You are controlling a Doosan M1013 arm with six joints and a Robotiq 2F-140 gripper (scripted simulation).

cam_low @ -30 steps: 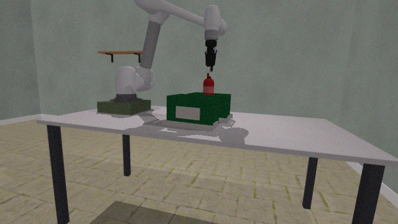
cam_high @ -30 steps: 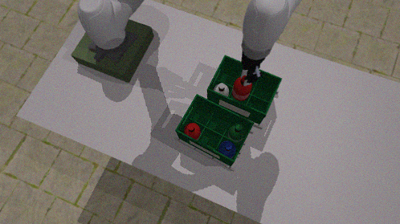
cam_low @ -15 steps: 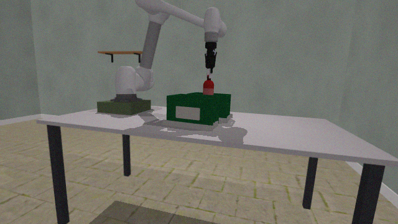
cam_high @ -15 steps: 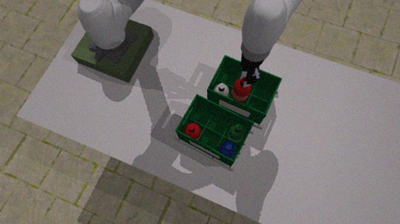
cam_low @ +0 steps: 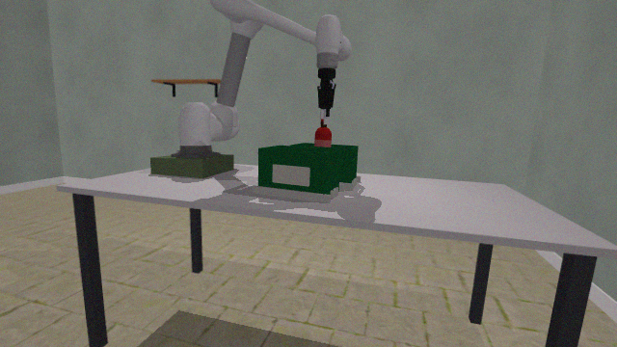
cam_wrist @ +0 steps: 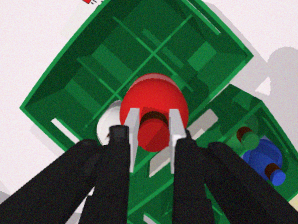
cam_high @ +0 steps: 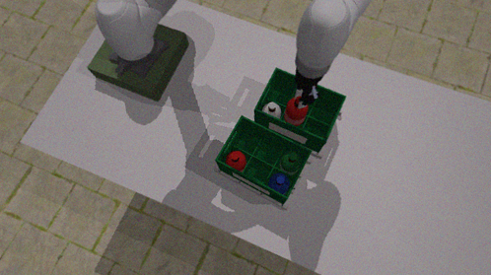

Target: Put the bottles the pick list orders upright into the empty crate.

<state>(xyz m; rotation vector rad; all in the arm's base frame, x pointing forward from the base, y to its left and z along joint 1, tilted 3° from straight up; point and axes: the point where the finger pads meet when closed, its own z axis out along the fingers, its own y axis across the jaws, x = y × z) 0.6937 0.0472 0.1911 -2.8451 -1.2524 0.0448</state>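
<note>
My hand is 22 cm above the white-capped bottle, 9 cm past it and 1 cm to the left of it. From my hand the other things lie so: green-capped bottle 22 cm below, 14 cm to the right, 6 cm ahead; then pick list 30 cm below, 19 cm to the left, 1 cm ahead; then blue bottle 23 cm to the right, 22 cm below, 7 cm ahead.
</note>
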